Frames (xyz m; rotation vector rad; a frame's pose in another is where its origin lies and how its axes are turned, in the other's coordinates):
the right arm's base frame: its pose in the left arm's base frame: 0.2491 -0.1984 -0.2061 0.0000 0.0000 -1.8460
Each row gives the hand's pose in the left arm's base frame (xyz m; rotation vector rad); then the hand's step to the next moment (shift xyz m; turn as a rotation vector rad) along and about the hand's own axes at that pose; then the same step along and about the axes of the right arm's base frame.
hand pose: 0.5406 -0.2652 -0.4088 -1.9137 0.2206 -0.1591
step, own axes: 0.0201 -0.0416 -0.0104 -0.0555 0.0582 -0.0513
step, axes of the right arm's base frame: -0.0055 0.0197 0.0427 0.0706 -0.0524 -0.0371
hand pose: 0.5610 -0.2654 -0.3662 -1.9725 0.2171 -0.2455
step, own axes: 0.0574 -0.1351 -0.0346 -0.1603 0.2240 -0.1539
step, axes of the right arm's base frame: -0.0220 0.0471 0.1416 0.2311 -0.1475 -0.1562
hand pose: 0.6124 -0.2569 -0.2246 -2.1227 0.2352 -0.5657
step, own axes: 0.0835 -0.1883 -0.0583 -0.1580 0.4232 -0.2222
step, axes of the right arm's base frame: -0.0444 0.0263 0.2078 0.3966 -0.1238 -0.2842
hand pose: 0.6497 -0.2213 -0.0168 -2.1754 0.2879 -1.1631
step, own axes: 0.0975 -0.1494 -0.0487 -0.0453 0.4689 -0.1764
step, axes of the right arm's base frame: -0.0464 -0.0110 0.1787 0.4327 -0.0020 -0.2566
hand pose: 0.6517 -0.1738 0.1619 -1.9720 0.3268 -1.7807
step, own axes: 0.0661 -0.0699 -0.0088 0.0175 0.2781 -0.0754
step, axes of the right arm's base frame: -0.0246 -0.0160 0.0920 0.2622 0.0364 -0.1150
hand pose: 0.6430 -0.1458 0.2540 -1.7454 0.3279 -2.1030
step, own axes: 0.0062 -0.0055 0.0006 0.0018 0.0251 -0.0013
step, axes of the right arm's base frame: -0.0019 -0.0017 0.0079 0.0220 0.0084 -0.0091
